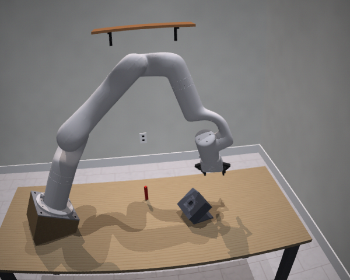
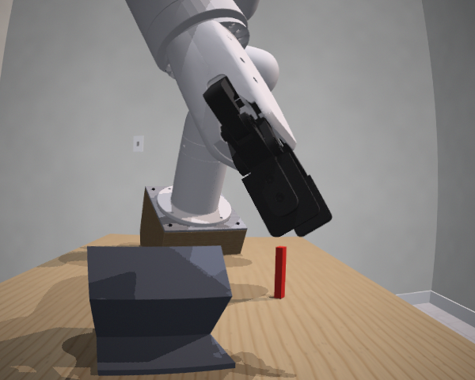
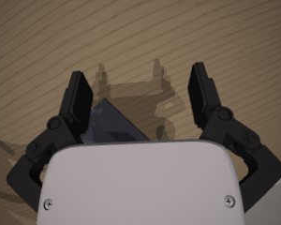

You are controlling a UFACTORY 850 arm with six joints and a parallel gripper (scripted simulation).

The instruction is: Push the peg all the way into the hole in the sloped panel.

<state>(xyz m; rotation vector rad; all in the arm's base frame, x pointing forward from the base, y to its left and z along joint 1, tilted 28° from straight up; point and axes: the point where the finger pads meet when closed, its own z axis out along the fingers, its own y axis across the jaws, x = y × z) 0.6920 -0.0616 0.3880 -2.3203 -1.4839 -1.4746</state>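
The red peg is 330 mm behind my hand, 110 mm below it and 90 mm to the left of it. The rest, counted from my hand: flat base plate 150 mm below, 120 mm behind, 100 mm to the right.
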